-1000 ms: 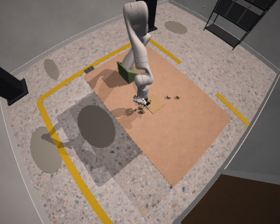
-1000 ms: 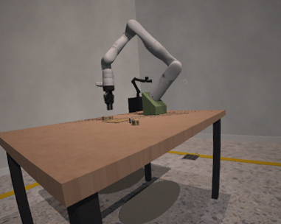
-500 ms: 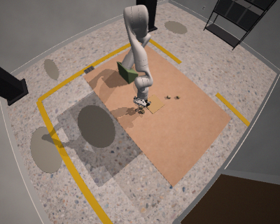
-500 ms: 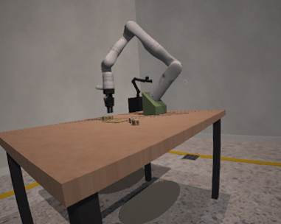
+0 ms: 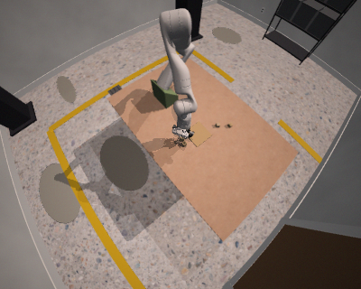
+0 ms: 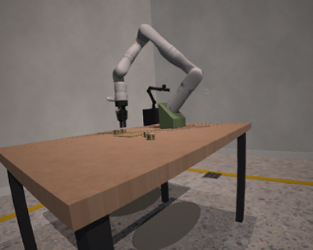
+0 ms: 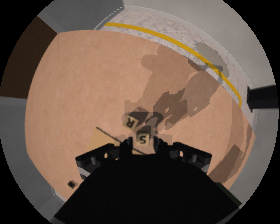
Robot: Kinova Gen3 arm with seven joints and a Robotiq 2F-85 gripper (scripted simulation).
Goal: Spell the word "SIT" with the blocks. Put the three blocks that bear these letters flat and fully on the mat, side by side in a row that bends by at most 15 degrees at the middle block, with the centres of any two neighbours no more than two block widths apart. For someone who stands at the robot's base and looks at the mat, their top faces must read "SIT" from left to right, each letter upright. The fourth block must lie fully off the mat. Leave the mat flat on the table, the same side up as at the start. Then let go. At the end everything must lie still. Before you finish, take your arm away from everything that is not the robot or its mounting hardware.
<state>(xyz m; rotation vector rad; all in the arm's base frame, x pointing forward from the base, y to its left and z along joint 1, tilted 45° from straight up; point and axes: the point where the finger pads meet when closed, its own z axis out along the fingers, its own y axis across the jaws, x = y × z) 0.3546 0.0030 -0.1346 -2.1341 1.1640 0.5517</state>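
Now: hand 11 cm to the right of the tan mat, 5 cm above it and 3 cm short of it.
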